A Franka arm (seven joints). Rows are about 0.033 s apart.
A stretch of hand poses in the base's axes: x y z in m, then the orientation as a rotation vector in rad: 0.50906, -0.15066, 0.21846, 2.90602, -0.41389, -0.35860; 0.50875, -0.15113, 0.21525, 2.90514, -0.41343, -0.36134; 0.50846, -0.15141, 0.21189, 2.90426, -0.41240, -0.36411; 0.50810, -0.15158, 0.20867, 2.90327, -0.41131, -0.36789; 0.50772, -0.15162, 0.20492, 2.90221, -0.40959, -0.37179; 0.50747, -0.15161, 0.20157, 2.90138, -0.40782, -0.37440; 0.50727, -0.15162, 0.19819, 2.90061, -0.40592, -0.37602; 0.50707, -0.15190, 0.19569, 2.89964, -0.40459, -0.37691; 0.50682, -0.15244, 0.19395, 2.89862, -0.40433, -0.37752; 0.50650, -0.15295, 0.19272, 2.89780, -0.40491, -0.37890; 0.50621, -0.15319, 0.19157, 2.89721, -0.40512, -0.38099; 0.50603, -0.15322, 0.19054, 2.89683, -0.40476, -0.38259; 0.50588, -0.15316, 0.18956, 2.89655, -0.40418, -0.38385; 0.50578, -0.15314, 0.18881, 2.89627, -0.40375, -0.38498; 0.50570, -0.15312, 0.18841, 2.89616, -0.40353, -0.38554
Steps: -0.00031, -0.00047, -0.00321, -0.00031, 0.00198, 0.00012; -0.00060, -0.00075, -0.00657, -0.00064, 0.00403, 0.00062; -0.00096, -0.00092, -0.00979, -0.00086, 0.00676, 0.00108; -0.00134, -0.00096, -0.01354, -0.00115, 0.00963, 0.00197; -0.00159, -0.00095, -0.01689, -0.00148, 0.01163, 0.00298; -0.00179, -0.00096, -0.02027, -0.00197, 0.01299, 0.00415; -0.00199, -0.00124, -0.02277, -0.00278, 0.01387, 0.00500; -0.00224, -0.00178, -0.02451, -0.00365, 0.01451, 0.00515; -0.00256, -0.00229, -0.02574, -0.00412, 0.01552, 0.00467; -0.00285, -0.00253, -0.02689, -0.00424, 0.01698, 0.00438; -0.00303, -0.00256, -0.02792, -0.00428, 0.01812, 0.00450; -0.00318, -0.00250, -0.02890, -0.00431, 0.01903, 0.00480; -0.00328, -0.00248, -0.02965, -0.00436, 0.01985, 0.00501; -0.00336, -0.00246, -0.03005, -0.00435, 0.02026, 0.00512
